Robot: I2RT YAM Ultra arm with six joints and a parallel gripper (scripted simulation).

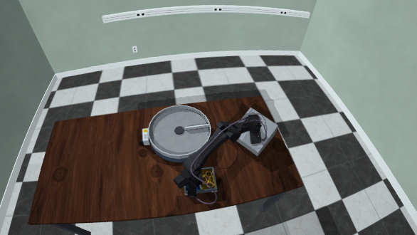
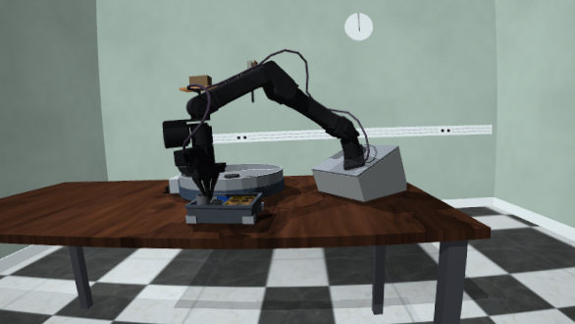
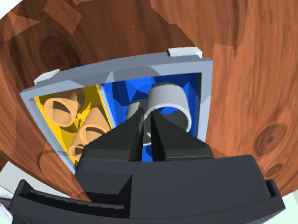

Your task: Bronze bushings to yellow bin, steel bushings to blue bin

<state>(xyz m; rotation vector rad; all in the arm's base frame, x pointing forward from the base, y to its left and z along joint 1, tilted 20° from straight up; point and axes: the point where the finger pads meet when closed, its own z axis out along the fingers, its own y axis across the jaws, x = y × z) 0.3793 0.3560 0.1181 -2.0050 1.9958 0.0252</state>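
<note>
My hand is 5 cm above the blue bin, 3 cm to the left of it and 1 cm short of it. The rest, counted from my hand: grey turntable 39 cm to the right, 12 cm ahead, 1 cm below; yellow bin 7 cm behind, 5 cm to the right, 5 cm below; bin tray 4 cm to the right, 4 cm below, 3 cm behind.
</note>
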